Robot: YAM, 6 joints.
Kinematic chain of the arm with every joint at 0, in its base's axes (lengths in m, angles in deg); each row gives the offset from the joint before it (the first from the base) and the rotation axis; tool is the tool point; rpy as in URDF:
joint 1: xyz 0 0 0.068 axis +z
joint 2: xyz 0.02 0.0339 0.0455 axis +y
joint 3: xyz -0.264 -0.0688 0 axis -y
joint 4: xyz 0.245 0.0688 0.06 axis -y
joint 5: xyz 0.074 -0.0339 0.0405 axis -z
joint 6: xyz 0.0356 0 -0.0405 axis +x
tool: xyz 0 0 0 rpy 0 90 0
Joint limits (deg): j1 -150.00..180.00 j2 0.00..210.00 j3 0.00..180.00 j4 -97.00..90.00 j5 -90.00..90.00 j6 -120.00..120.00
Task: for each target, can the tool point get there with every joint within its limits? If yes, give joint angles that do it. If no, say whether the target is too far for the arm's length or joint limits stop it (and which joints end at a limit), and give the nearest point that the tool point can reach.
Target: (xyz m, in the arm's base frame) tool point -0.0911 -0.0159 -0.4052
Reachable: no: joint limits stop it (at a limit: joint 1, joint 2) | nearest point -0.1123 -0.0061 -0.3531 | short by 0.057 m
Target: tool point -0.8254 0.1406 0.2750
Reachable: no: too far | nearest point -0.6250 0.1065 0.2348 | short by 0.207 m
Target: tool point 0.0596 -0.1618 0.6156
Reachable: yes | joints -79.57 93.51 160.60 -73.48 -55.45 -34.52
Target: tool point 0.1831 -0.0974 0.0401
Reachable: yes | joints -35.67 118.71 41.61 -47.31 -50.94 83.87
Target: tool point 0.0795 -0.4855 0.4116
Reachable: yes | joints -77.15 130.63 121.08 68.55 58.94 75.69
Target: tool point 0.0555 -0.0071 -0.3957
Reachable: no: joint limits stop it (at a limit: joint 2) | nearest point 0.0834 -0.0107 -0.3407 | short by 0.062 m
